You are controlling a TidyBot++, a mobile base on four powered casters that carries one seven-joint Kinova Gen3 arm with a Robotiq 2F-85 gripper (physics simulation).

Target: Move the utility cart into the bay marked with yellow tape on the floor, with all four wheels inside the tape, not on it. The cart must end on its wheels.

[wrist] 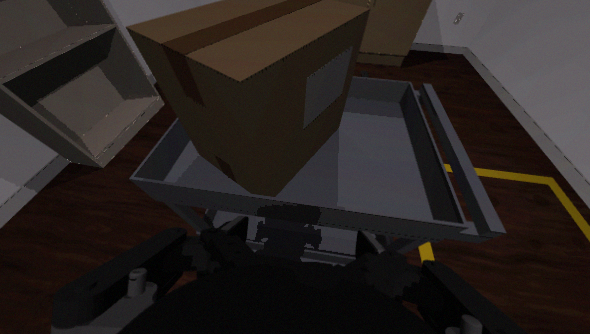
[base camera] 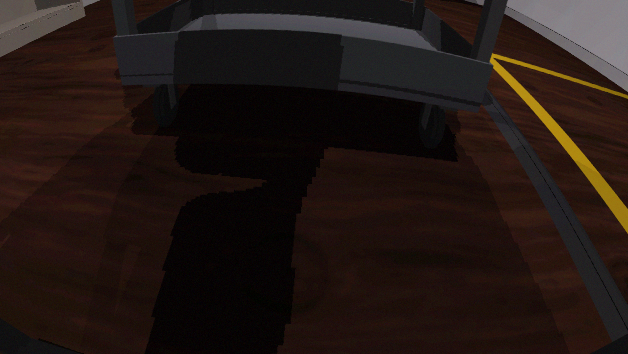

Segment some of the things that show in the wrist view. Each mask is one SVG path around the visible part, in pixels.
My gripper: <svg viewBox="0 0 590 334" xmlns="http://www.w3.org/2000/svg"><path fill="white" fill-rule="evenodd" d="M51 334L528 334L448 266L434 260L423 260L422 267L408 264L406 256L396 251L390 251L368 231L358 231L355 249L356 259L345 266L340 264L333 266L332 264L321 262L298 262L284 257L269 255L266 257L264 254L257 255L246 244L249 221L247 216L238 216L232 221L225 222L218 228L204 229L201 231L200 236L187 236L187 230L179 227L172 227L159 232L58 289L53 296ZM402 300L416 304L424 321L402 305ZM197 271L197 279L166 294L183 275L183 271Z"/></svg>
A brown cardboard box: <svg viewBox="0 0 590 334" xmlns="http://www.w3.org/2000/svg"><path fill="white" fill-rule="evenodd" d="M126 26L127 31L199 155L251 194L276 197L340 126L370 8L334 0L221 0Z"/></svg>
